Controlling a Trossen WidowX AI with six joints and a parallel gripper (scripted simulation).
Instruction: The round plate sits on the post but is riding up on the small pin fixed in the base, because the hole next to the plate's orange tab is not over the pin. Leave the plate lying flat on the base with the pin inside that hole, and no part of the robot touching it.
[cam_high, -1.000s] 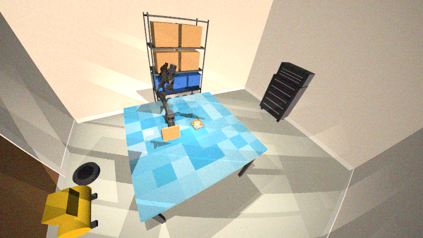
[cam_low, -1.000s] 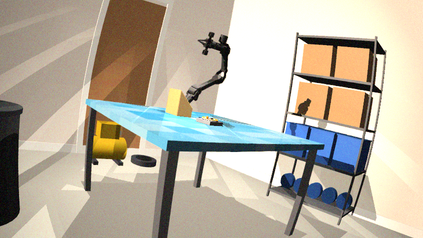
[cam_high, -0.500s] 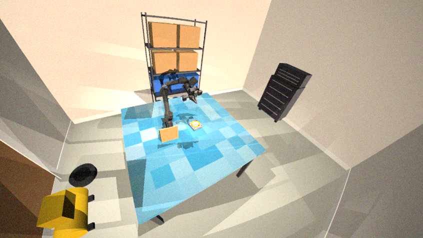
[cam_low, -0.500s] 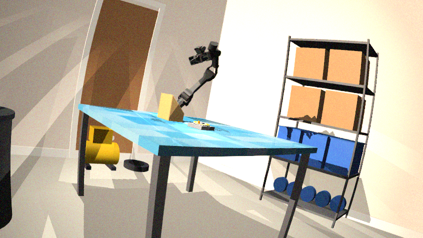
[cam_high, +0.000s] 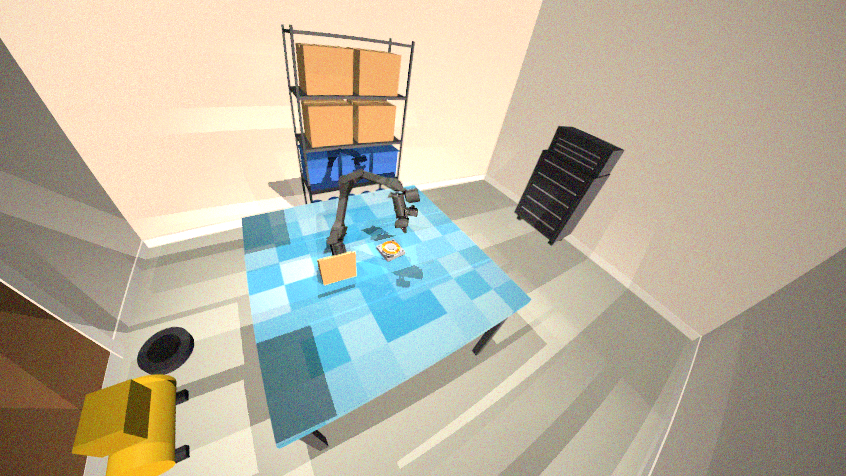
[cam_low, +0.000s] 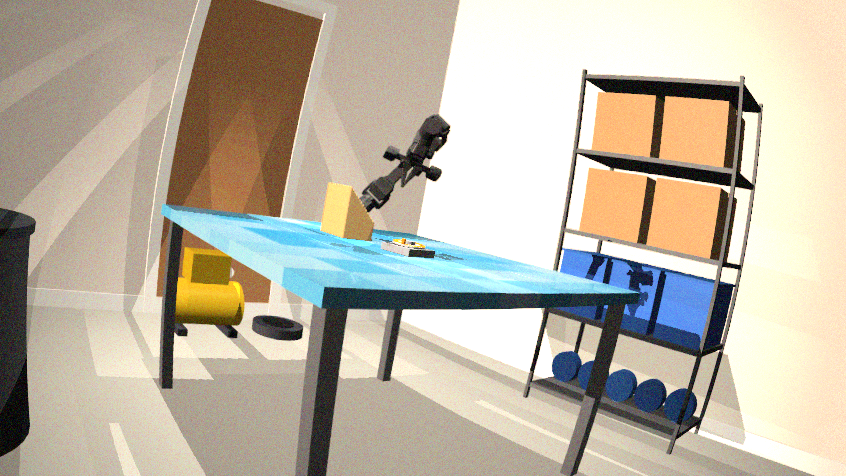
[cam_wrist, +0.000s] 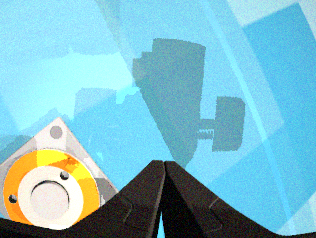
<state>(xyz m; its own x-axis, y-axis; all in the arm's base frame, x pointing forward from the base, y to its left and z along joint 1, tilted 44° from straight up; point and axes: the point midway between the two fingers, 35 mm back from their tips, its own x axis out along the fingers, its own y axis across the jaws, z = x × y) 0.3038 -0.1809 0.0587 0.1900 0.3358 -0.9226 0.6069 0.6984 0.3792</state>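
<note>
Now: gripper tip 180 mm above the grey square base, 90 mm to the right of it and 20 mm past it.
</note>
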